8 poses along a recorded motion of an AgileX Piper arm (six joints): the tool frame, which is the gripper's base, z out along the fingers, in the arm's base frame.
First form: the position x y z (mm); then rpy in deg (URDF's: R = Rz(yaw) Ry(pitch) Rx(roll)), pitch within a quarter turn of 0, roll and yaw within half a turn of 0.
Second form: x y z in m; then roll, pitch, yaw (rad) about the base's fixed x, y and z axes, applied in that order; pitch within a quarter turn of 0, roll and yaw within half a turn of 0. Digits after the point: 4 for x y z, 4 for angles.
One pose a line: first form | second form
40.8, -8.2, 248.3, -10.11, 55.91, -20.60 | 0.0408, -0.0082, 0.2483, -0.1765, 0.9758, -0.3595
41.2, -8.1, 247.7, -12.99, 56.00, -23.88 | 0.0412, -0.0081, 0.2477, -0.2267, 0.9774, -0.4168
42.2, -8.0, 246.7, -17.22, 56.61, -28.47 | 0.0422, -0.0080, 0.2467, -0.3005, 0.9880, -0.4969
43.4, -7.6, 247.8, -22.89, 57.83, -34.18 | 0.0434, -0.0076, 0.2478, -0.3995, 1.0093, -0.5966
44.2, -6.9, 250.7, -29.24, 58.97, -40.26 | 0.0442, -0.0069, 0.2507, -0.5103, 1.0292, -0.7027
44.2, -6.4, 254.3, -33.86, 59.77, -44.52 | 0.0442, -0.0064, 0.2543, -0.5910, 1.0432, -0.7770
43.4, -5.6, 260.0, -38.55, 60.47, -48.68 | 0.0434, -0.0056, 0.2600, -0.6728, 1.0554, -0.8496
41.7, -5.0, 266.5, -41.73, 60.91, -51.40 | 0.0417, -0.0050, 0.2665, -0.7283, 1.0631, -0.8971
